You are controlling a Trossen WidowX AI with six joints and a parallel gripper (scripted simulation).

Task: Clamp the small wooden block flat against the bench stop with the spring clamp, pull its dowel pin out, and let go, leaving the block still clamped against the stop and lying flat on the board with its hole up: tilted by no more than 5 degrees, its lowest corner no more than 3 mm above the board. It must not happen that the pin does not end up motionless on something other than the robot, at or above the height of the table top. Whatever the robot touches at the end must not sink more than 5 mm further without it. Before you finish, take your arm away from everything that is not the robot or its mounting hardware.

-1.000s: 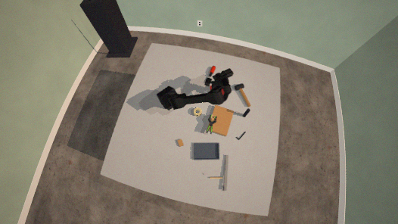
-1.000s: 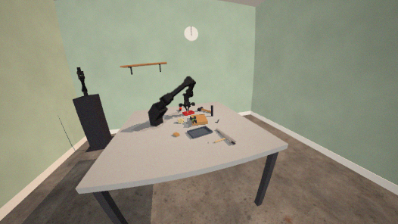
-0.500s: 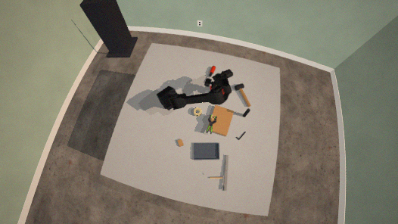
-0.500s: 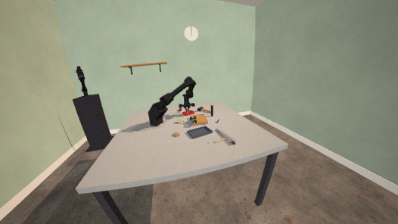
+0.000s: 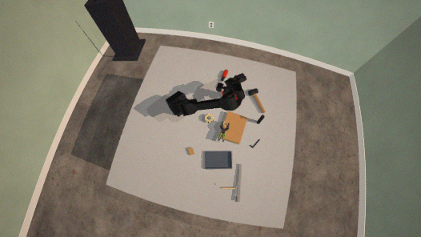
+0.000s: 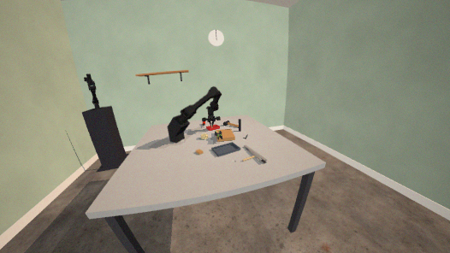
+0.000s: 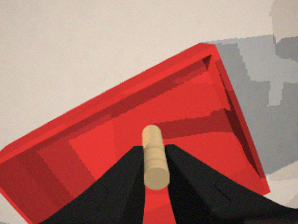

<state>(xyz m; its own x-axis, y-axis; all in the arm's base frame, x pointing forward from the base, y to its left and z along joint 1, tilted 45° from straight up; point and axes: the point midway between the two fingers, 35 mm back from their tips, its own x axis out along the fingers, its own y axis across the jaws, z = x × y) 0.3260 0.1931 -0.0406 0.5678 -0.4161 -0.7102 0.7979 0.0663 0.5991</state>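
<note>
Now: hand 40 mm above the dowel pin. Round my hand: grey bolt (100 mm behind, 110 mm to the right, 60 mm below); then red tray (20 mm ahead, 10 mm to the left, 50 mm below); then bench stop (20 mm behind, 220 mm to the right, 20 mm below).
</note>
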